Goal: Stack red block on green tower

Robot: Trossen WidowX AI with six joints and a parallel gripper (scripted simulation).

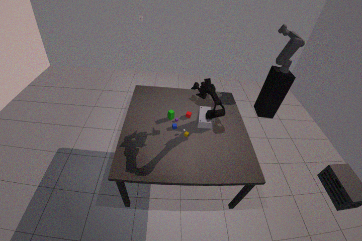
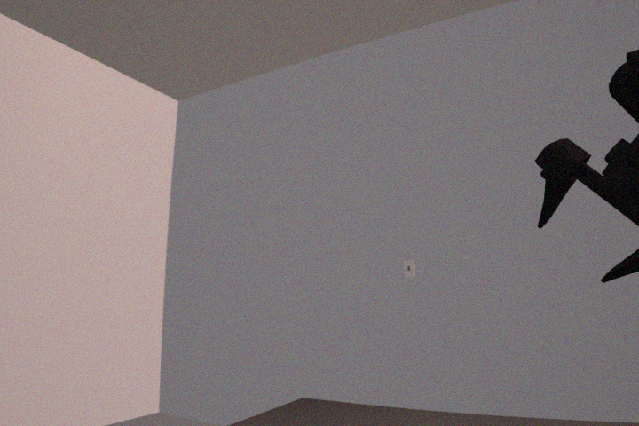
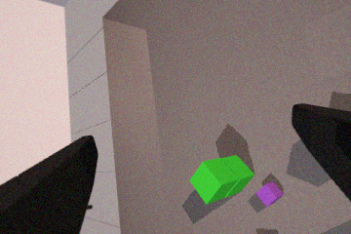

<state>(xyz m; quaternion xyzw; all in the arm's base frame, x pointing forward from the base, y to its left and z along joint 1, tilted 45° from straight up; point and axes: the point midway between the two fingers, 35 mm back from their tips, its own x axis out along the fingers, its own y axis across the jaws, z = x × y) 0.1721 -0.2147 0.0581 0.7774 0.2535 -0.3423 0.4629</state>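
Now: the red block 10 mm ahead of my gripper tip, 20 mm to the left of it and 290 mm below it. The rest, counted from my gripper tip: yellow block (20 mm ahead, 300 mm to the left, 300 mm below); then blue block (150 mm ahead, 210 mm to the left, 300 mm below); then small purple block (130 mm ahead, 110 mm to the left, 310 mm below).
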